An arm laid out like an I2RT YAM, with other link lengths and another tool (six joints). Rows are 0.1 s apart.
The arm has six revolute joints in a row. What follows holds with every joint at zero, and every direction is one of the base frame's. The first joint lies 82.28 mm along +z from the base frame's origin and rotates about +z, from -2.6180 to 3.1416 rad. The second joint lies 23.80 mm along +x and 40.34 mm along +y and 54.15 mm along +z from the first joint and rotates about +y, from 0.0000 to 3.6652 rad. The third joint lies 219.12 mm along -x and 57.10 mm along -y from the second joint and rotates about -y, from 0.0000 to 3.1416 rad. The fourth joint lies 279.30 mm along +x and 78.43 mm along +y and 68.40 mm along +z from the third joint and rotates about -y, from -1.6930 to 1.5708 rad. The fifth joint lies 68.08 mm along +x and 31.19 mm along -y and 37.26 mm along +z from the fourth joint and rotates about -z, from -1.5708 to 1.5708 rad. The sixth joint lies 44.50 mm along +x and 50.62 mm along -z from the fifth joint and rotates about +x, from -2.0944 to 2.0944 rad. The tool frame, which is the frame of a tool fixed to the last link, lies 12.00 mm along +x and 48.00 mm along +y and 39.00 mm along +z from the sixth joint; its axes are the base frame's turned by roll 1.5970, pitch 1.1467 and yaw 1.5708 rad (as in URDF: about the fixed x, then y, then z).
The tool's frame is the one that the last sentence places.
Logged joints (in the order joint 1, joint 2, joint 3, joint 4, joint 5, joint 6), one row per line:
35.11, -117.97, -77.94, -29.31, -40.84, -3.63
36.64, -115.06, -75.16, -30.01, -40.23, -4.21
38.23, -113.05, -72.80, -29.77, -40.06, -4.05
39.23, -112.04, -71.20, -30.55, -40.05, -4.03
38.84, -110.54, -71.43, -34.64, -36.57, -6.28
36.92, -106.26, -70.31, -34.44, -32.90, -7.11
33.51, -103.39, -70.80, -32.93, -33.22, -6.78
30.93, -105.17, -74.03, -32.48, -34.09, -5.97
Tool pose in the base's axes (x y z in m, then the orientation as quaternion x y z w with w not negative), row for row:
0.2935, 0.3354, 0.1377, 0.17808, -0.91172, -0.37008, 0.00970
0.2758, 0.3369, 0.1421, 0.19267, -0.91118, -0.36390, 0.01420
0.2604, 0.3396, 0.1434, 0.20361, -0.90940, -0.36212, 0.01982
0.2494, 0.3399, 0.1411, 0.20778, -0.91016, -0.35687, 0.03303
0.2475, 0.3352, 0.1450, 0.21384, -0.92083, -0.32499, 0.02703
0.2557, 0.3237, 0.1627, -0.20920, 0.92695, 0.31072, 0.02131
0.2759, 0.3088, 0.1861, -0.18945, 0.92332, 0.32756, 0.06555
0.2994, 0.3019, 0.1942, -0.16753, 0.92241, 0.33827, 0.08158
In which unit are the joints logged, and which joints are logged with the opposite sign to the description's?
The joints are logged in degrees. Opposite sign: joint 2, joint 3.
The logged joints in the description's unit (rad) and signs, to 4 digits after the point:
0.6128, 2.0590, 1.3603, -0.5116, -0.7128, -0.0634
0.6395, 2.0082, 1.3118, -0.5238, -0.7021, -0.0735
0.6672, 1.9731, 1.2706, -0.5196, -0.6992, -0.0707
0.6847, 1.9555, 1.2427, -0.5332, -0.6990, -0.0703
0.6779, 1.9293, 1.2467, -0.6046, -0.6383, -0.1096
0.6444, 1.8546, 1.2271, -0.6011, -0.5742, -0.1241
0.5849, 1.8045, 1.2357, -0.5747, -0.5798, -0.1183
0.5398, 1.8356, 1.2921, -0.5669, -0.5950, -0.1042

